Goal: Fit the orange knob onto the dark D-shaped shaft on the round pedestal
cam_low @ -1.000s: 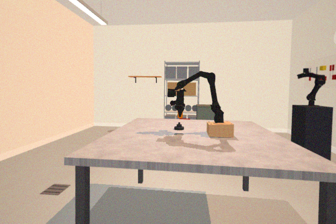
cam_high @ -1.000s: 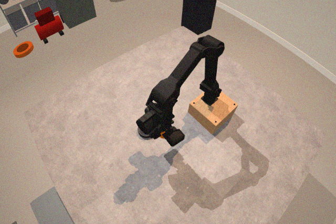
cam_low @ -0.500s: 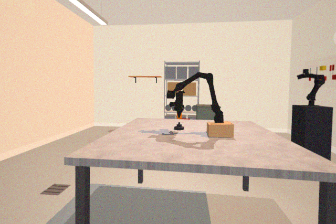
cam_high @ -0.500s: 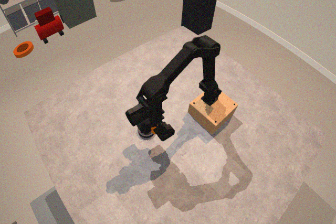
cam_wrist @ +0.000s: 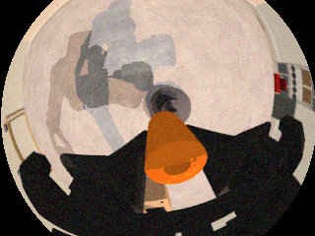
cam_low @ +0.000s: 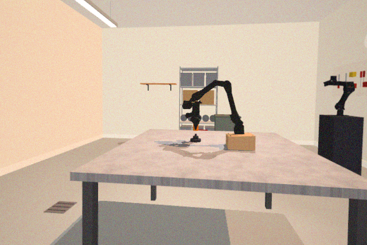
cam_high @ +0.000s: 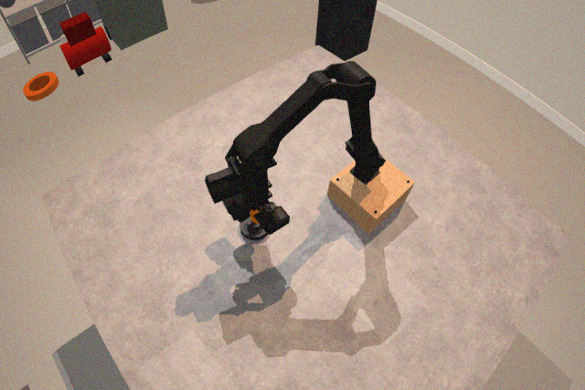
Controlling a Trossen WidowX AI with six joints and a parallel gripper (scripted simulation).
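My gripper tip is 70 mm above the dark round pedestal and 20 mm to the left of it. From my gripper tip the other things lie so: orange knob 20 mm above.
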